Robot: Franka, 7 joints.
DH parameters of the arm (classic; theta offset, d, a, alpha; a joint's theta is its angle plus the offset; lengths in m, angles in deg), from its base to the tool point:
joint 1: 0 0.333 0 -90
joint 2: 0 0 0 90
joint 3: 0 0.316 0.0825 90
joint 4: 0 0 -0.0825 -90
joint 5: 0 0.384 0 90
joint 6: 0 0 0.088 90
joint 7: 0 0.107 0 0
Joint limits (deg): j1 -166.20..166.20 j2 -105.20..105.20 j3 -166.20..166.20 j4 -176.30..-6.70 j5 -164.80..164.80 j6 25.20..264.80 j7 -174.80..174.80
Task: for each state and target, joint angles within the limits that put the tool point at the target. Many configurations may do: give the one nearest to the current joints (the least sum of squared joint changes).
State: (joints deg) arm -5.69 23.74 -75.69 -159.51 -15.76 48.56 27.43
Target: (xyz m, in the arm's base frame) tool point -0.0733 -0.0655 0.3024
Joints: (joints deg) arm -10.45 28.37 -81.57 -174.62 -21.03 44.28 27.43
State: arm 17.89 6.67 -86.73 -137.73 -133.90 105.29 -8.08
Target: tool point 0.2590 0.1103 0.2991
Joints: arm 53.11 -46.43 -43.76 -176.30 -134.08 139.07 -8.08
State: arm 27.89 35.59 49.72 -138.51 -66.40 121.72 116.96
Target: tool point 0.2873 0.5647 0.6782
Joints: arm 21.60 6.98 47.11 -88.58 -69.53 127.50 116.96
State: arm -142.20 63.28 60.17 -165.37 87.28 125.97 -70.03
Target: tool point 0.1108 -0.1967 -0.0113
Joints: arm -142.75 66.53 32.74 -152.43 87.62 136.14 -70.03
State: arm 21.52 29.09 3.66 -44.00 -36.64 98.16 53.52
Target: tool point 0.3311 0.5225 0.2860
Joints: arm 43.89 35.86 21.84 -86.85 -26.68 78.53 53.52
